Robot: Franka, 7 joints.
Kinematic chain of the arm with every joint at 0, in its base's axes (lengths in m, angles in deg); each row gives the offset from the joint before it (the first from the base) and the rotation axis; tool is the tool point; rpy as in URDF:
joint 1: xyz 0 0 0.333 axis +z
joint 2: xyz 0 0 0 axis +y
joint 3: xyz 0 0 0.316 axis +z
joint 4: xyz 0.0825 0 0 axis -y
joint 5: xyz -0.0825 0 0.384 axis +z
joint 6: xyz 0 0 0 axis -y
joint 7: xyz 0.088 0 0 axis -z
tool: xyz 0 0 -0.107 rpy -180 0 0
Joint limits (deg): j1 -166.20..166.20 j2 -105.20..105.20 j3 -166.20..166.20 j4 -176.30..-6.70 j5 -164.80..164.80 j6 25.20..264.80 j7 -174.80..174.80
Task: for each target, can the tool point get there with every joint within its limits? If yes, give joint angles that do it. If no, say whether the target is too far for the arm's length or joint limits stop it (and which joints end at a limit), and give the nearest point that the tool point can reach.
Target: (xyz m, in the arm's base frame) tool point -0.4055 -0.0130 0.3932
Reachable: yes | joints 101.54 -25.19 96.28 -150.74 -107.78 58.38 81.62
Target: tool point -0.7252 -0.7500 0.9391
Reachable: no: too far | nearest point -0.5156 -0.5333 0.7640 | short by 0.349 m
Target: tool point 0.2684 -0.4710 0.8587
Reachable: yes | joints 49.98 -34.89 -83.42 -80.48 126.51 89.02 -106.48
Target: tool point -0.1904 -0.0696 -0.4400
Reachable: no: joint limits stop it (at a limit: joint 2) | nearest point -0.2008 -0.0734 -0.3562 | short by 0.085 m
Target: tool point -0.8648 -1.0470 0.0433
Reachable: no: too far | nearest point -0.5343 -0.6469 0.1540 | short by 0.531 m
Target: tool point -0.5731 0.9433 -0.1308
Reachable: no: too far | nearest point -0.4107 0.6759 0.0007 | short by 0.339 m
